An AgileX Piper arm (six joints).
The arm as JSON. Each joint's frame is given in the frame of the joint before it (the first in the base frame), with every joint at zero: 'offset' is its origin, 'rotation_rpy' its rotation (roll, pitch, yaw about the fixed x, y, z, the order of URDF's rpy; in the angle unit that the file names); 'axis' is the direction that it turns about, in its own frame. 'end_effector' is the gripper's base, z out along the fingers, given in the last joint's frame.
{
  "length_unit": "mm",
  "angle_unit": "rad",
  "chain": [
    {
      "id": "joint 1",
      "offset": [
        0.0,
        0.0,
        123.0
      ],
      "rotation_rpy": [
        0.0,
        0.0,
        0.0
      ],
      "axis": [
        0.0,
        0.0,
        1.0
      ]
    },
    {
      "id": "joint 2",
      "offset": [
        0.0,
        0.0,
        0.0
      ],
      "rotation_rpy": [
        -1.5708,
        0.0,
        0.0
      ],
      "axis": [
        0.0,
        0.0,
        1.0
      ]
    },
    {
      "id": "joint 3",
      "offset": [
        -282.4,
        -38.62,
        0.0
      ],
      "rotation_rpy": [
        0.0,
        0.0,
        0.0
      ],
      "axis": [
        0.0,
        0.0,
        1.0
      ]
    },
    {
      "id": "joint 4",
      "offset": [
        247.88,
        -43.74,
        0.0
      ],
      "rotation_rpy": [
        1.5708,
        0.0,
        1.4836
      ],
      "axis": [
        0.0,
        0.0,
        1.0
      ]
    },
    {
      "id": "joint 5",
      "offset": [
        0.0,
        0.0,
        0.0
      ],
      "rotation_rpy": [
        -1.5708,
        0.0,
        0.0
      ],
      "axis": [
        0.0,
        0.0,
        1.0
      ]
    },
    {
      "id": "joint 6",
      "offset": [
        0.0,
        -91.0,
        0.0
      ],
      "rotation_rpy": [
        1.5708,
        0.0,
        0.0
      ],
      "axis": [
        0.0,
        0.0,
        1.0
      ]
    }
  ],
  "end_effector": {
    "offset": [
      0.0,
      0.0,
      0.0
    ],
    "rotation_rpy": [
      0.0,
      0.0,
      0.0
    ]
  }
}
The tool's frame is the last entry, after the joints.
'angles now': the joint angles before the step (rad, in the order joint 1, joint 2, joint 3, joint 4, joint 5, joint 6). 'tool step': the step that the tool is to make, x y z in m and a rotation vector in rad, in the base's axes. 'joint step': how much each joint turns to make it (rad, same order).
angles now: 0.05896 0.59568 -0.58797 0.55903 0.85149 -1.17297
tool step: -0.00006 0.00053 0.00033 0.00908 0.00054 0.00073
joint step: 0.00012 -0.00001 0.00001 0.00903 -0.00006 0.00013
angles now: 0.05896 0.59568 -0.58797 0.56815 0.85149 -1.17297
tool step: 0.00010 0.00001 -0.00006 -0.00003 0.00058 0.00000
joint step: 0.00011 0.00056 0.00001 -0.00009 -0.00005 0.00013
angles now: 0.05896 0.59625 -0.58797 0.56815 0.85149 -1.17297
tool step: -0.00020 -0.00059 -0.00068 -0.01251 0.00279 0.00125
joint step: -0.00007 -0.00001 0.00002 -0.01213 0.00420 -0.00008
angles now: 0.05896 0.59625 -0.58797 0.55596 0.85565 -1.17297
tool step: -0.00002 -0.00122 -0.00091 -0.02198 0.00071 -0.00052
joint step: -0.00007 -0.00001 0.00001 -0.02183 0.00238 -0.00006
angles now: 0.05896 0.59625 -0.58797 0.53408 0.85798 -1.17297
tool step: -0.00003 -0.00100 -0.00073 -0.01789 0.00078 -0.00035
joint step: 0.00003 0.00000 -0.00001 -0.01782 0.00211 0.00005
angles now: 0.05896 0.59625 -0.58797 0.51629 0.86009 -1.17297
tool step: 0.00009 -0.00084 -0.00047 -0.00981 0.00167 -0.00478
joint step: -0.00005 0.00002 0.00000 -0.01394 0.00002 0.00599
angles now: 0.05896 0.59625 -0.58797 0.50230 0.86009 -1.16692
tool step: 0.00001 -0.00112 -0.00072 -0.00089 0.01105 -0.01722
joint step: -0.00013 0.00001 0.00001 -0.01897 0.00170 0.02667
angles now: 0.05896 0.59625 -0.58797 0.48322 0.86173 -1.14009
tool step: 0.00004 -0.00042 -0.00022 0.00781 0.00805 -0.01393
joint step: 0.00005 -0.00001 0.00000 -0.00697 -0.00001 0.02167
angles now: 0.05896 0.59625 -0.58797 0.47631 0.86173 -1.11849
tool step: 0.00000 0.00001 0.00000 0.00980 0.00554 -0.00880
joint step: 0.00003 0.00001 0.00001 0.00012 -0.00002 0.01422
